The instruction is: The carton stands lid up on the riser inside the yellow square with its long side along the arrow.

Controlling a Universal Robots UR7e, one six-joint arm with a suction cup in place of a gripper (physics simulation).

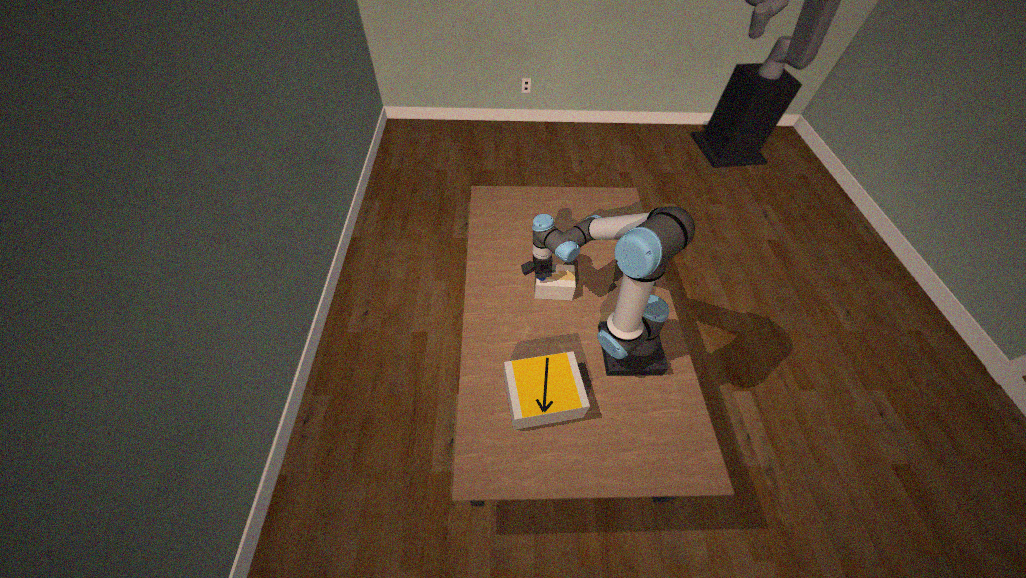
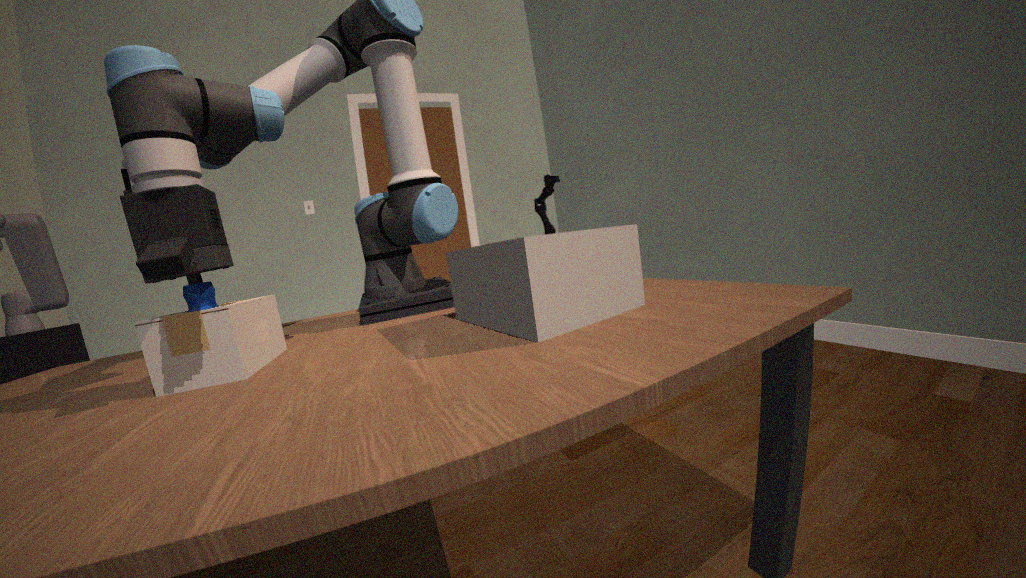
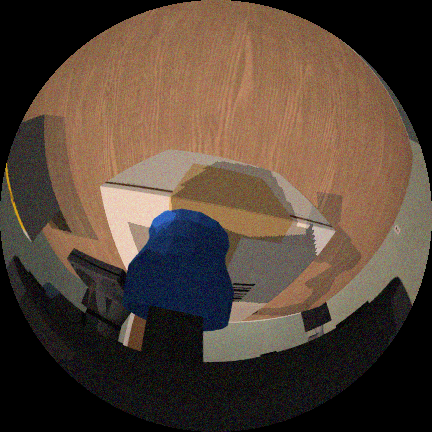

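Note:
The carton (image 1: 556,289) (image 2: 214,349) (image 3: 123,217) is a small white box with brown tape over its top. It stands on the table behind the riser, apart from it. The blue suction cup (image 1: 543,275) (image 2: 199,296) (image 3: 181,261) points straight down at the carton's top near one end; it is touching or nearly touching, and I cannot tell which. Suction is off and nothing hangs from the cup. The riser (image 1: 511,391) (image 2: 574,280) (image 3: 31,173) is a low grey-white block. Its top bears the yellow square (image 1: 562,381) with a black arrow (image 1: 545,381), and nothing stands on it.
The arm's base (image 1: 631,356) (image 2: 401,287) is bolted to the table right of the riser. A second grey robot on a black pedestal (image 1: 746,115) (image 2: 28,273) stands in the room's corner. A brown door (image 2: 448,157) is in the wall behind.

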